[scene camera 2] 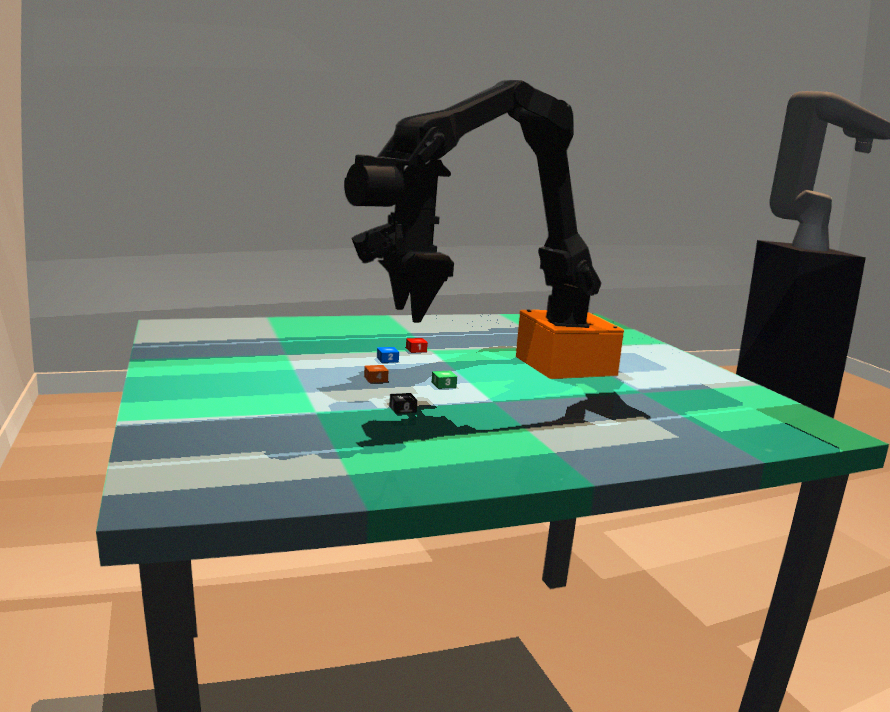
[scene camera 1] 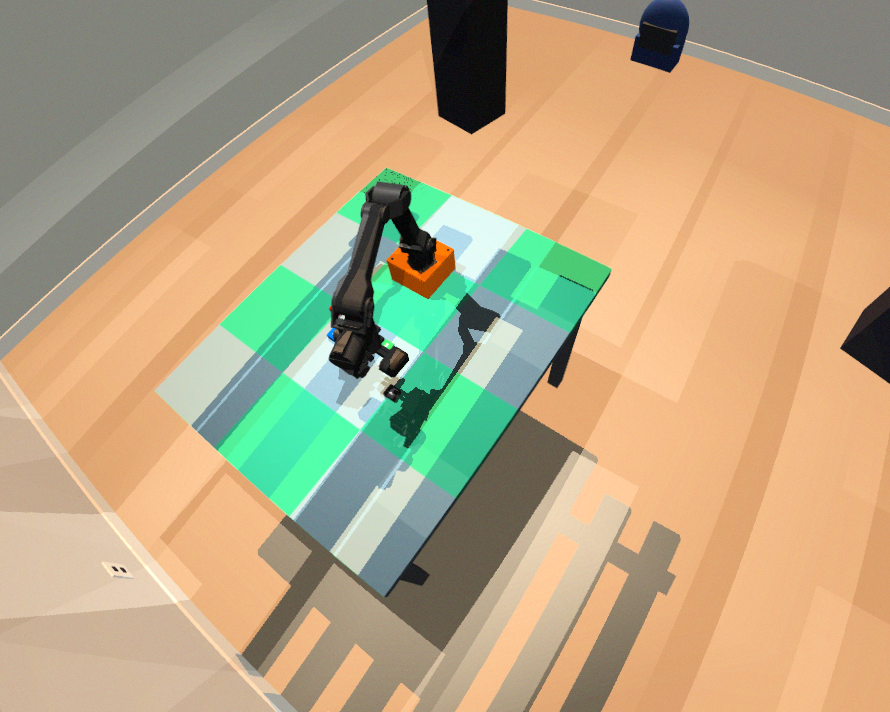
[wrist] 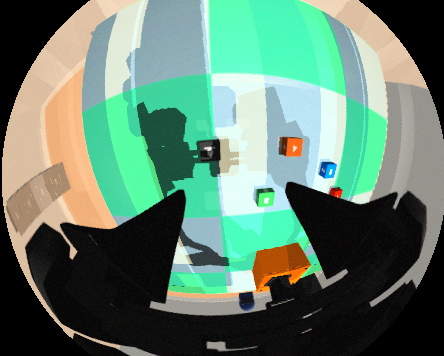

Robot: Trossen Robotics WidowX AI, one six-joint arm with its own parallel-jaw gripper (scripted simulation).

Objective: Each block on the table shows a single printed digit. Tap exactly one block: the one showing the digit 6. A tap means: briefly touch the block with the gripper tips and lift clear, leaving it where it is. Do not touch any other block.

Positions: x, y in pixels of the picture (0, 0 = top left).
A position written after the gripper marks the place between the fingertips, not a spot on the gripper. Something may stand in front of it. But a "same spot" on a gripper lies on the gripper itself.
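Gripper in scene camera 1 [377, 363]; shows in scene camera 2 and the wrist view too. Same spot on the gripper: [wrist: 343, 234] and [scene camera 2: 398, 270].
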